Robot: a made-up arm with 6 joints. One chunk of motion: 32 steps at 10 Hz.
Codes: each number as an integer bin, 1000 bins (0 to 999) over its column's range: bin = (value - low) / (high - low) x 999, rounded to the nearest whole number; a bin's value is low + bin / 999 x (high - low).
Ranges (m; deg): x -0.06..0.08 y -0.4..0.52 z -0.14..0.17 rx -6..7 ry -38..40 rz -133..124
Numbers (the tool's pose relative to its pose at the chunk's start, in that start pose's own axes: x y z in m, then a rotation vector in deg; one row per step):
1: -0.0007 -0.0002 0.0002 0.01 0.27 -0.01
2: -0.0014 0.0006 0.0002 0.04 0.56 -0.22
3: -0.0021 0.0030 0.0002 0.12 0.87 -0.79
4: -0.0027 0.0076 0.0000 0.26 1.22 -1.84
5: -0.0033 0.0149 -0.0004 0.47 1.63 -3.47
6: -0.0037 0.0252 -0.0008 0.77 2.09 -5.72
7: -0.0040 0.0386 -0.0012 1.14 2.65 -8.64
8: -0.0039 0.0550 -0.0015 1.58 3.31 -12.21
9: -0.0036 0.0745 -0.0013 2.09 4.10 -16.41
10: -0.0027 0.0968 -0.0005 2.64 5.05 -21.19
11: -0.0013 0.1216 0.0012 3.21 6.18 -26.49
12: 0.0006 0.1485 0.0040 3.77 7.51 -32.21
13: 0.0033 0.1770 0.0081 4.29 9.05 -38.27
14: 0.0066 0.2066 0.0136 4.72 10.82 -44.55
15: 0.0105 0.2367 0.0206 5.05 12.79 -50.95
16: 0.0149 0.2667 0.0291 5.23 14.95 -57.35
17: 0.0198 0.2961 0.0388 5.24 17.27 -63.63
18: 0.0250 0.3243 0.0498 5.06 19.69 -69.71
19: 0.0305 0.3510 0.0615 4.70 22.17 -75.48
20: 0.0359 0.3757 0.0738 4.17 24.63 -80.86
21: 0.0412 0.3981 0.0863 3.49 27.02 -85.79
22: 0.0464 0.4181 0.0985 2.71 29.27 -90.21
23: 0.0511 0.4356 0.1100 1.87 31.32 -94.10
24: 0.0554 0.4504 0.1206 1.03 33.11 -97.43
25: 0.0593 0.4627 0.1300 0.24 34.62 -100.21
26: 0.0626 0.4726 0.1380 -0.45 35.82 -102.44
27: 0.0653 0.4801 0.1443 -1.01 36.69 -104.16
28: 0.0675 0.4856 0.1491 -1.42 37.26 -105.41
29: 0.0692 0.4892 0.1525 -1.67 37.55 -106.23
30: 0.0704 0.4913 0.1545 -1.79 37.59 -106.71
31: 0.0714 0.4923 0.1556 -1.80 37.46 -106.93
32: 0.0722 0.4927 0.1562 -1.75 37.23 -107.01
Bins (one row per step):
1: 423 434 452 462 490 517
2: 418 435 452 464 494 516
3: 413 438 452 470 498 514
4: 409 443 451 481 502 510
5: 405 451 450 497 508 504
6: 402 462 449 520 513 495
7: 400 476 447 549 521 483
8: 400 494 446 582 529 470
9: 402 515 447 622 539 453
10: 409 539 450 664 551 435
11: 419 566 455 708 566 414
12: 432 596 464 751 583 392
13: 452 627 477 791 603 368
14: 475 659 495 824 625 344
15: 503 691 518 849 651 319
16: 534 724 545 863 678 294
17: 569 756 576 864 708 270
18: 607 786 612 850 739 246
19: 646 815 649 822 771 224
20: 684 842 689 782 802 203
21: 722 867 729 729 833 184
22: 759 888 769 669 862 166
23: 793 907 806 605 888 151
24: 823 923 840 540 911 138
25: 851 937 870 480 930 127
26: 875 948 896 426 945 119
27: 894 956 916 383 957 112
28: 910 962 932 352 964 107
29: 922 966 943 333 968 104
30: 930 968 949 324 968 102
31: 938 969 953 323 966 101
32: 943 969 955 327 964 101

